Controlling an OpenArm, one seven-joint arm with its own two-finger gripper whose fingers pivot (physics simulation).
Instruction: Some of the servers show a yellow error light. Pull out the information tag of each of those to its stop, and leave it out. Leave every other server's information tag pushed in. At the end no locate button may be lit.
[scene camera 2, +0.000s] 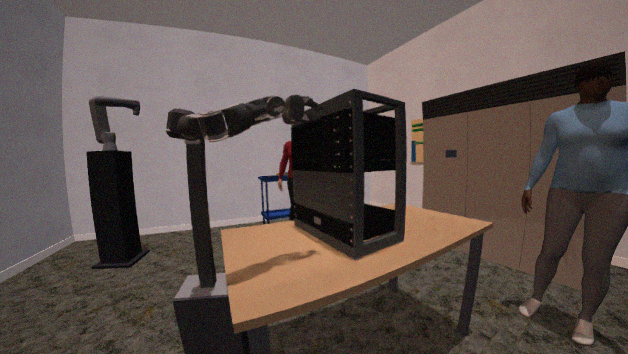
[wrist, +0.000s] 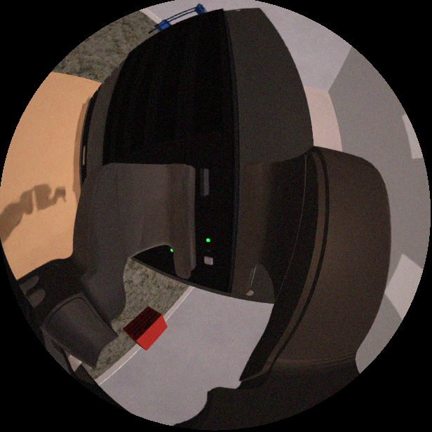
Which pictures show the server rack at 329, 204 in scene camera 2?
Scene camera 2 and the wrist view: all of them.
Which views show my gripper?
Scene camera 2 and the wrist view: all of them.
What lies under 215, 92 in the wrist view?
A server rack.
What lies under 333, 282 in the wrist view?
My gripper.
